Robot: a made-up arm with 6 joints. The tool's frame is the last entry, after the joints.
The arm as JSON. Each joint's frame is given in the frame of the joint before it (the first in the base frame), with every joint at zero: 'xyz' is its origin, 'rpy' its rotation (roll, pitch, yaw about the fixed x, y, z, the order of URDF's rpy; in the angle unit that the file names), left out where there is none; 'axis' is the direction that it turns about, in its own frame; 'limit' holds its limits. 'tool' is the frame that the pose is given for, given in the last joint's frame.
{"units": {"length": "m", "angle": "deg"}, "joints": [
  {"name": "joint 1", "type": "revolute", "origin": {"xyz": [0.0, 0.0, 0.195], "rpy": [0.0, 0.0, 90.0]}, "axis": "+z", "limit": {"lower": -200.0, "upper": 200.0}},
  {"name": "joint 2", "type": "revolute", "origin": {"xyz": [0.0, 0.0, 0.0], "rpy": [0.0, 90.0, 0.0]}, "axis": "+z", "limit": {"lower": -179.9, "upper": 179.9}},
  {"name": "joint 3", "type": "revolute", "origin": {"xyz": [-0.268, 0.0, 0.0], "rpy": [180.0, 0.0, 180.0]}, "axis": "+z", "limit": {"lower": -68.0, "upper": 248.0}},
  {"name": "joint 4", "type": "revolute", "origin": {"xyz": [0.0, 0.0, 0.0], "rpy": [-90.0, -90.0, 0.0]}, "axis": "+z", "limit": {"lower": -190.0, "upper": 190.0}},
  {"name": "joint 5", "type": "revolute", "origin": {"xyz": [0.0, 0.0, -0.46], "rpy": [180.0, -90.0, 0.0]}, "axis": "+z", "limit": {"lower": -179.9, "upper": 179.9}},
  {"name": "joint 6", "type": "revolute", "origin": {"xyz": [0.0, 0.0, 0.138], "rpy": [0.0, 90.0, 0.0]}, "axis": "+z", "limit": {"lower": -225.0, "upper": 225.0}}
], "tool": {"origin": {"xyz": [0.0, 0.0, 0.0], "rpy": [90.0, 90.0, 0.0]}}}
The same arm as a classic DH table. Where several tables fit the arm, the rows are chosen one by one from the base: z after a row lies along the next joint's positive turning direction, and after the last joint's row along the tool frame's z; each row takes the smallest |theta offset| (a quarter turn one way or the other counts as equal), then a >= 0, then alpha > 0; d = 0 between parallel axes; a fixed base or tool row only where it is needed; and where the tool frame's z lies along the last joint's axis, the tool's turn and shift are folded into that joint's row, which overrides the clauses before.
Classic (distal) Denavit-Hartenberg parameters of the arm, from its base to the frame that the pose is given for. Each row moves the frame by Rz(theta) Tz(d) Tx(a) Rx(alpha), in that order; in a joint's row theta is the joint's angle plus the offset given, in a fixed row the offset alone. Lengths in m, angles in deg.
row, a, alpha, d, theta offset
joint 1, 0, -90, 0.195, 0
joint 2, 0.268, 180, 0, -90
joint 3, 0, -90, 0, 0
joint 4, 0, 90, -0.46, 0
joint 5, 0, -90, 0.138, 0
joint 6, 0, 90, 0, 90
tool (fixed), 0, 0, 0, -90
Joint limits (deg, base to tool): -200..200 -179.9..179.9 -68..248 -190..190 -179.9..179.9 -225..225

